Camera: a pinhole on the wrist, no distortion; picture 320 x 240 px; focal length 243.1 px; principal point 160.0 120.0 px. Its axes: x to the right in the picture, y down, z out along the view. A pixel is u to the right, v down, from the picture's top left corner.
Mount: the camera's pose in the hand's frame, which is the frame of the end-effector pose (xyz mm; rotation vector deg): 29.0 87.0 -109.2 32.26 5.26 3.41
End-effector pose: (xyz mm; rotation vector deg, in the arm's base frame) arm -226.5 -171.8 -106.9 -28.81 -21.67 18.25
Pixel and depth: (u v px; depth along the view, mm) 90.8 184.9 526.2
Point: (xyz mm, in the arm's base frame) -449.1 -100.0 258.4
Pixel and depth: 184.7 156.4 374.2
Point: -221.6 -88.3 141.7
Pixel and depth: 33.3 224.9 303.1
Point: -416.7 -98.9 37.3
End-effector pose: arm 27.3 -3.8 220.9 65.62 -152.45 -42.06
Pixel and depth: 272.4 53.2 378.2
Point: -69.1 -236.1 -6.5
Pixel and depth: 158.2 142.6 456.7
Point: -42.2 -13.0 -100.6
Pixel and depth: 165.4 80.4 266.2
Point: 11.3 -68.1 93.9
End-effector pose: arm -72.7 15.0 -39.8 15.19 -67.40 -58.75
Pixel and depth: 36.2 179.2 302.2
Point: -253.2 138.2 -34.9
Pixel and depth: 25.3 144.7 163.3
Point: -106.8 67.3 -45.5
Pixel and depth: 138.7 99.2 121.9
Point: -55.8 -5.9 -16.4
